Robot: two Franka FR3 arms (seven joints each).
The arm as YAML. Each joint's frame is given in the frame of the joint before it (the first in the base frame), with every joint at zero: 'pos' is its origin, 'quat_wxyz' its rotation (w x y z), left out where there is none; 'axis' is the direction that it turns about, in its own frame. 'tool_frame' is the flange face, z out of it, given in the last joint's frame.
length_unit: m
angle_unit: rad
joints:
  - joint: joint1
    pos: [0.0, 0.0, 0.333]
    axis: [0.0, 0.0, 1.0]
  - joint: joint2
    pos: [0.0, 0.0, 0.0]
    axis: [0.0, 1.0, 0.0]
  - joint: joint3
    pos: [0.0, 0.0, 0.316]
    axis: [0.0, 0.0, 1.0]
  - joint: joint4
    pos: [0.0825, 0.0, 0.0]
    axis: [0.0, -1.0, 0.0]
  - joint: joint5
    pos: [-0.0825, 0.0, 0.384]
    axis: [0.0, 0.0, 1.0]
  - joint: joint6
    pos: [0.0, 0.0, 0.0]
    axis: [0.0, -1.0, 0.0]
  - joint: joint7
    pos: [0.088, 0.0, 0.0]
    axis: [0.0, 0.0, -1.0]
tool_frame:
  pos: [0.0, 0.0, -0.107]
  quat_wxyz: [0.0, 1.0, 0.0, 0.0]
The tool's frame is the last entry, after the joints.
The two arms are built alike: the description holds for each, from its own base.
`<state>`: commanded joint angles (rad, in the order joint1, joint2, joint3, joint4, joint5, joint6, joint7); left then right.
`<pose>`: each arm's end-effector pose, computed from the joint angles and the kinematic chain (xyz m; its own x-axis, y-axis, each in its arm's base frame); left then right.
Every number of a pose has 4 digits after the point.
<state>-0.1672 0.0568 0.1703 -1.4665 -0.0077 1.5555 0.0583 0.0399 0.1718 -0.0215 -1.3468 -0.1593 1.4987 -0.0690</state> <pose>0.5711 -0.0022 0.6408 0.9979 -0.0559 0.0328 -0.0558 -0.9984 -0.0039 0.6005 -0.0056 0.6255 0.9967 0.0752 -0.0300 0.0791 -0.9839 0.1603</pose>
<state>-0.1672 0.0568 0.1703 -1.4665 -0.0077 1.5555 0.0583 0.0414 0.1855 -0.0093 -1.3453 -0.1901 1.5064 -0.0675</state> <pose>0.5711 -0.0022 0.6408 0.9979 -0.0559 0.0328 -0.0558 -0.9984 -0.0039 0.6054 -0.0012 0.6191 0.9956 0.0862 -0.0360 0.0915 -0.9778 0.1885</pose>
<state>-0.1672 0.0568 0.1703 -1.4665 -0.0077 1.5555 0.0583 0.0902 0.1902 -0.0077 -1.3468 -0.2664 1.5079 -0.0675</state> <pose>0.5711 -0.0022 0.6408 0.9979 -0.0559 0.0328 -0.0558 -0.9984 -0.0039 0.6068 0.0210 0.6176 0.9904 0.1307 -0.0446 0.1379 -0.9551 0.2621</pose>
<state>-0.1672 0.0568 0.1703 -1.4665 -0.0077 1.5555 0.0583 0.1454 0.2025 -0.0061 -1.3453 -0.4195 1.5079 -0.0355</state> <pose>0.5711 -0.0022 0.6408 0.9979 -0.0559 0.0328 -0.0558 -0.9984 -0.0039 0.6102 0.0398 0.6166 0.9881 0.1455 -0.0489 0.1527 -0.9006 0.4068</pose>
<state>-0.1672 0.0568 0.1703 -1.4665 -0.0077 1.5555 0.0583 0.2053 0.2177 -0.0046 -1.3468 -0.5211 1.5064 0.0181</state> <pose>0.5711 -0.0022 0.6408 0.9979 -0.0559 0.0328 -0.0558 -0.9984 -0.0039 0.6126 0.0679 0.6117 0.9875 0.1523 -0.0405 0.1520 -0.8529 0.4995</pose>
